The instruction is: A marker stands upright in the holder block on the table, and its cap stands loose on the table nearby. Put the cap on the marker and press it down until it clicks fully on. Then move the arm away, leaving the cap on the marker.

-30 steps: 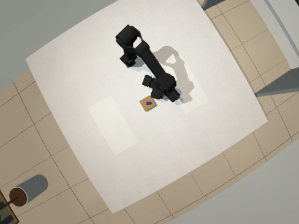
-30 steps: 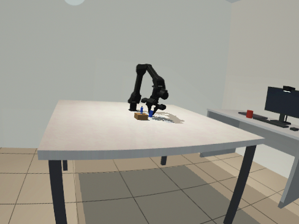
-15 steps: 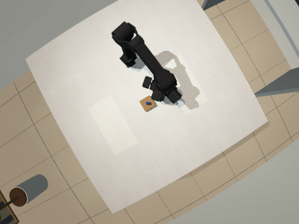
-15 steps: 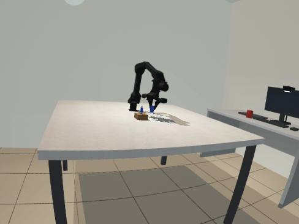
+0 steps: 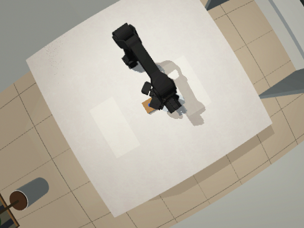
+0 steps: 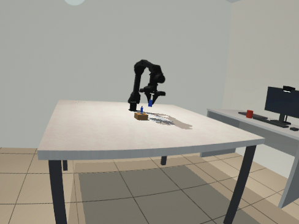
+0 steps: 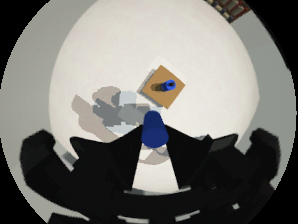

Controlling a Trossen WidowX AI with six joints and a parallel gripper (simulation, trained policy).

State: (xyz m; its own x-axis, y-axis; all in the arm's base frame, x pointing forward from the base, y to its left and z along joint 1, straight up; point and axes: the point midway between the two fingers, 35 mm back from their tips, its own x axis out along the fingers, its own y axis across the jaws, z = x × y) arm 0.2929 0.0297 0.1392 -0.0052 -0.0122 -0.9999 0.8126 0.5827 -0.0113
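My gripper tip is now 90 mm above the brown holder block, 70 mm to the left of it and 10 mm short of it. From my gripper tip the other things lie so: blue cap 10 mm above.
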